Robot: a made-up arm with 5 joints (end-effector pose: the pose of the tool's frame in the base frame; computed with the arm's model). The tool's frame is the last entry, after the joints.
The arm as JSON. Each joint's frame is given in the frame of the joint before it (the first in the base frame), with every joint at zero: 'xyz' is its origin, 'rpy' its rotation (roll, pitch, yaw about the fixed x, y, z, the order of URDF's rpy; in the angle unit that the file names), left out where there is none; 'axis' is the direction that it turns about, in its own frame. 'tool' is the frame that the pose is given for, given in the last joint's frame.
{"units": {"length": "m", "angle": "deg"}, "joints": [
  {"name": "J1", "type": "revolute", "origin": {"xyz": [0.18, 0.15, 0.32], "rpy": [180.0, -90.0, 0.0]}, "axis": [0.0, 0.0, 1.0]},
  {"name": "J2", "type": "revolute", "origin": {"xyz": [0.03, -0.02, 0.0], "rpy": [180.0, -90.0, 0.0]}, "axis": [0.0, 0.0, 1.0]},
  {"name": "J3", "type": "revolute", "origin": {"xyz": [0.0, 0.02, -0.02], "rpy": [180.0, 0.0, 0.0]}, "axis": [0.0, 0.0, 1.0]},
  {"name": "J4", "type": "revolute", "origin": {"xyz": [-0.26, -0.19, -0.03], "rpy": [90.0, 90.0, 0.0]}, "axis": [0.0, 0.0, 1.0]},
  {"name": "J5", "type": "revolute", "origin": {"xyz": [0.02, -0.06, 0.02], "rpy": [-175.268, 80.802, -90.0]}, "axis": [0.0, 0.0, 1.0]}
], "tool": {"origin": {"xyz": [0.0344, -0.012, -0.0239], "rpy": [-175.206, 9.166, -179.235]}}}
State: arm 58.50 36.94 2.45 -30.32 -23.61
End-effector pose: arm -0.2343 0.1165 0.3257 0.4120 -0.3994 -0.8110 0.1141
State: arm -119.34 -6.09 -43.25 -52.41 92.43
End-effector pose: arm -0.1771 0.1082 0.3180 0.3724 -0.0199 -0.4464 0.8134
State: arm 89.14 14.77 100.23 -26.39 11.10
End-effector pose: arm 0.3249 0.1352 0.7233 0.9618 -0.2456 -0.0685 -0.0998
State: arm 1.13 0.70 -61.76 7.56 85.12
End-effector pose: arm -0.1557 -0.0242 0.3525 0.5621 0.3374 -0.6680 0.3522
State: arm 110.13 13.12 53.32 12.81 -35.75
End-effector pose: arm 0.0434 -0.0891 0.6632 0.8340 0.1611 -0.4568 0.2641
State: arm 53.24 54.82 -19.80 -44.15 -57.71
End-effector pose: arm -0.1306 -0.0200 0.1212 0.1656 -0.5352 -0.8258 0.0650
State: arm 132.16 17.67 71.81 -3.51 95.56
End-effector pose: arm 0.1403 -0.1553 0.6307 0.5361 0.3051 -0.0020 -0.7871
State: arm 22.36 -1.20 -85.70 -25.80 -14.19
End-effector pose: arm -0.0371 -0.1392 0.2389 0.0005 0.1510 0.9143 -0.3759
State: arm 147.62 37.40 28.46 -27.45 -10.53
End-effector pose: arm -0.2127 -0.0024 0.3805 0.6730 0.1309 -0.5757 -0.4456
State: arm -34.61 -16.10 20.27 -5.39 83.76
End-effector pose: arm 0.0279 0.4901 0.1066 0.4378 -0.4710 -0.7633 0.0623
